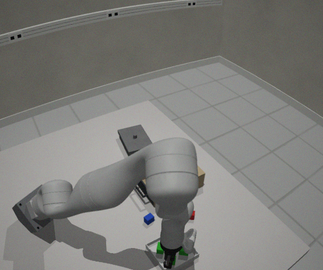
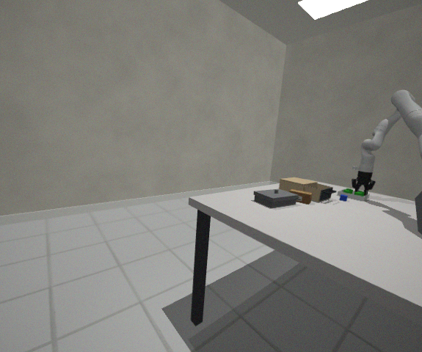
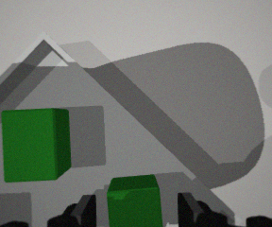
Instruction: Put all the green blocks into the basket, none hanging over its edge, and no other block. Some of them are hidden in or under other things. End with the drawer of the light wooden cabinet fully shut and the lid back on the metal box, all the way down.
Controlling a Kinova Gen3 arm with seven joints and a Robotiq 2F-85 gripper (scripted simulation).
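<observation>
My gripper is now 40 mm short of the grey basket, 30 mm to the right of it and 20 mm above it. Also, from my hand: blue block (70 mm ahead, 200 mm to the left, 20 mm below); red block (210 mm ahead, 110 mm to the left, 20 mm below); light wooden cabinet (260 mm ahead, 300 mm to the left, 10 mm above).
</observation>
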